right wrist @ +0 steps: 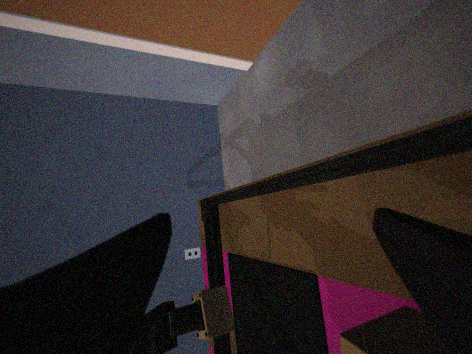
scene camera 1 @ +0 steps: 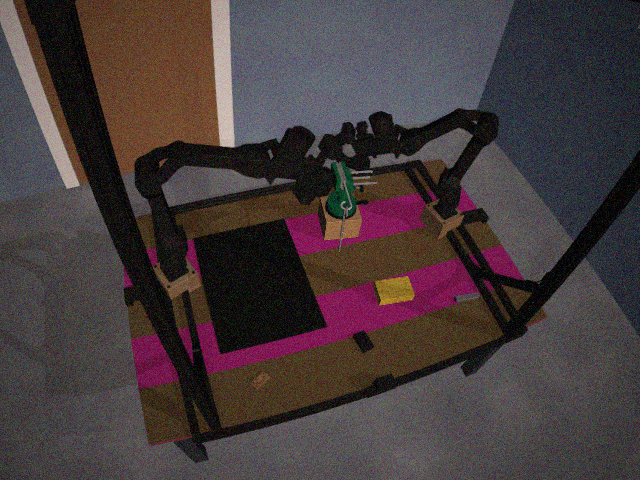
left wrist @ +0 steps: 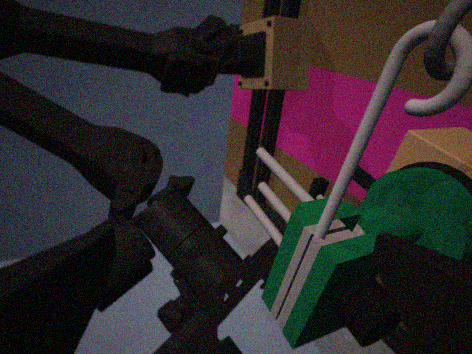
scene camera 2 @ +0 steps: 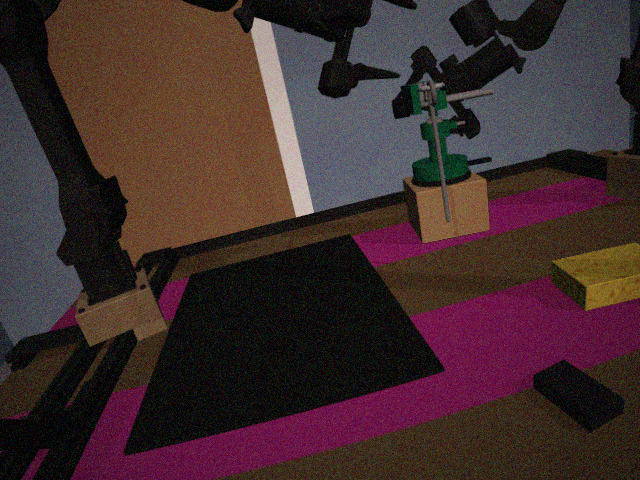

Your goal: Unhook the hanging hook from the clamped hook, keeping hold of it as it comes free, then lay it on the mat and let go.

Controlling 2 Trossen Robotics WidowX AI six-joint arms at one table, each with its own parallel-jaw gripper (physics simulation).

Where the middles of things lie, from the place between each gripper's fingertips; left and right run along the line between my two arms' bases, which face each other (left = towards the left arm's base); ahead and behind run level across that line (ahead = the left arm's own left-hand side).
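The hanging hook (scene camera 2: 432,94) is 14 cm lower than my left hand, 7 cm behind it and 1 cm to the left of it. Counting from that same left hand, there's a wooden block (scene camera 2: 468,201) 6 cm ahead, 5 cm to the right and 25 cm below, and a green clamp (scene camera 2: 455,165) 6 cm ahead and 5 cm to the right as well, but 16 cm below. The black mat (scene camera 2: 277,335) is 26 cm to the left of my left hand, 7 cm behind it and 29 cm below it, and going by their middles it's the farthest from my left hand of the things named here.
My right hand is 16 cm beyond the green clamp, 4 cm above it and 2 cm to the right of it. From my right hand, the wooden block is 13 cm below, 16 cm behind and 2 cm to the left, the black mat is 32 cm to the left, 29 cm behind and 17 cm below, and the hanging hook is 29 cm behind, 7 cm to the left and 2 cm below. Going by its middle, the wooden block is nearer to my right hand than to my left hand.
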